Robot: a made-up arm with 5 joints.
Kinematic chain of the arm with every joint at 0, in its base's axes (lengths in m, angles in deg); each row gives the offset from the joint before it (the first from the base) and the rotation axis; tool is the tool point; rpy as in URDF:
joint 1: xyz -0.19 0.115 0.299 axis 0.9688 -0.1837 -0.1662
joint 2: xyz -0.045 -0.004 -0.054 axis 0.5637 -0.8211 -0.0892
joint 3: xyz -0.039 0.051 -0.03 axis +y
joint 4: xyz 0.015 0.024 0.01 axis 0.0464 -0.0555 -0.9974
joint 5: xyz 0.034 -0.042 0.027 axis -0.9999 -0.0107 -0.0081
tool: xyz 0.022 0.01 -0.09 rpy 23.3 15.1 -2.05
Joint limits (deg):
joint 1: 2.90..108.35
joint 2: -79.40..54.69
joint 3: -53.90..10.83
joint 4: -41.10..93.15
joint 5: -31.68..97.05
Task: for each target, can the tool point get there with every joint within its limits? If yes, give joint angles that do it. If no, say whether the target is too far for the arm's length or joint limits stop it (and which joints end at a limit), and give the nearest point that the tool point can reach.
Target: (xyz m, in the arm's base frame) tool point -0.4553 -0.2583 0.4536
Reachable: no: too far | nearest point -0.3407 0.0620 0.3159 | short by 0.367 m
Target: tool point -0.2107 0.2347 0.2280
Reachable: yes | joints 67.80 -23.49 -10.08 26.05 13.69
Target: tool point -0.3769 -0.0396 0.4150
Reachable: no: joint limits stop it (at a limit: joint 1, joint 2, joint 3, joint 5) | nearest point -0.3363 0.0714 0.3368 | short by 0.142 m
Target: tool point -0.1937 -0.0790 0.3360
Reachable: no: joint limits stop it (at a limit: joint 1, joint 2, joint 5) | nearest point -0.2202 0.0548 0.2968 | short by 0.142 m
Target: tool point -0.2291 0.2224 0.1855
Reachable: yes | joints 17.84 -45.55 -34.17 -27.10 -19.73
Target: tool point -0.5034 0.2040 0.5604
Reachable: no: too far | nearest point -0.3555 0.1468 0.3614 | short by 0.254 m
